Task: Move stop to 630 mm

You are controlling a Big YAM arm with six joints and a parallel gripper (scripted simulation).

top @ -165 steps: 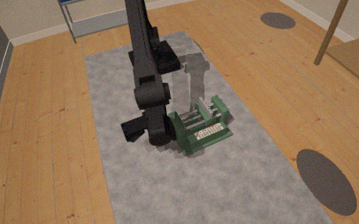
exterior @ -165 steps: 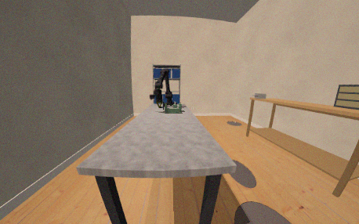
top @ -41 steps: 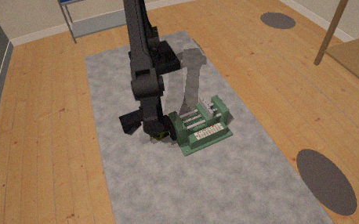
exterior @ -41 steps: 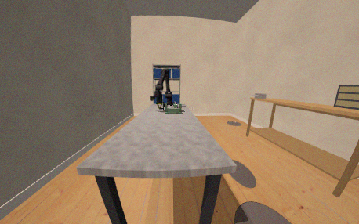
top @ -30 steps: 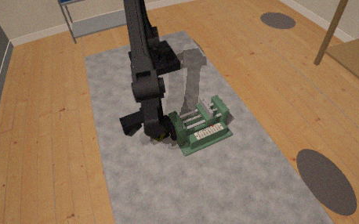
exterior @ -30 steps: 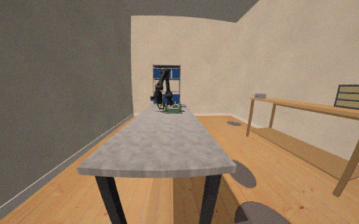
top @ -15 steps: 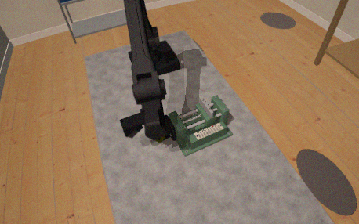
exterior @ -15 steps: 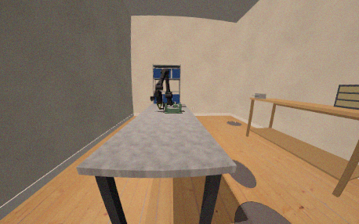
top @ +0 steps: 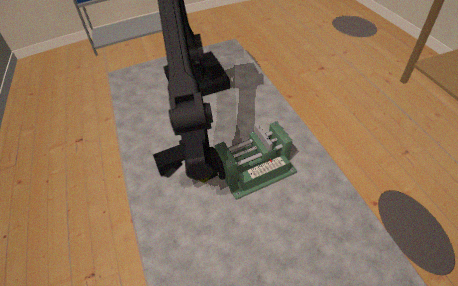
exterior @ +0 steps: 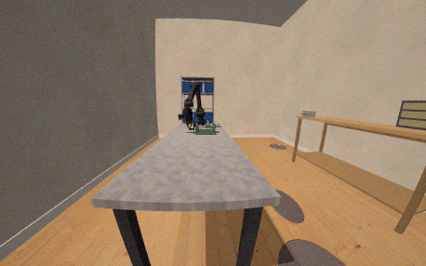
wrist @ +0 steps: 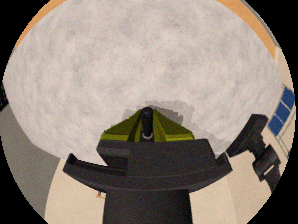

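Right now the black handwheel is 30 mm to the left of my hand. The rest, counted from my hand: grey stop block: 10 mm ahead, 190 mm to the left, 40 mm above.
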